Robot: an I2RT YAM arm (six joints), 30 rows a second.
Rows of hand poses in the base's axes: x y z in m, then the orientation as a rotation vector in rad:
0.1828 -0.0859 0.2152 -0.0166 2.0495 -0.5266
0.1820 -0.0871 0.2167 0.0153 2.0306 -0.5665
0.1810 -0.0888 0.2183 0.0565 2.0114 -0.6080
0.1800 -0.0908 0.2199 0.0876 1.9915 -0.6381
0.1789 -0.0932 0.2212 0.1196 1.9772 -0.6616
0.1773 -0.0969 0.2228 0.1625 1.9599 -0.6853
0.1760 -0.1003 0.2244 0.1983 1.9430 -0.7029
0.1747 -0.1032 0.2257 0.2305 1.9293 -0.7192
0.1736 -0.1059 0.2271 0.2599 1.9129 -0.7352
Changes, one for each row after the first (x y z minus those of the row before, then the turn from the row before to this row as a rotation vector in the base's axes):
-0.0008 -0.0012 0.0015 -0.0182 -0.0182 -0.0371
-0.0010 -0.0017 0.0016 -0.0156 -0.0191 -0.0445
-0.0010 -0.0020 0.0016 -0.0122 -0.0191 -0.0326
-0.0011 -0.0024 0.0013 -0.0060 -0.0148 -0.0312
-0.0016 -0.0037 0.0016 -0.0023 -0.0192 -0.0386
-0.0013 -0.0034 0.0016 -0.0012 -0.0183 -0.0311
-0.0013 -0.0029 0.0013 -0.0009 -0.0146 -0.0286
-0.0011 -0.0027 0.0014 -0.0027 -0.0163 -0.0264

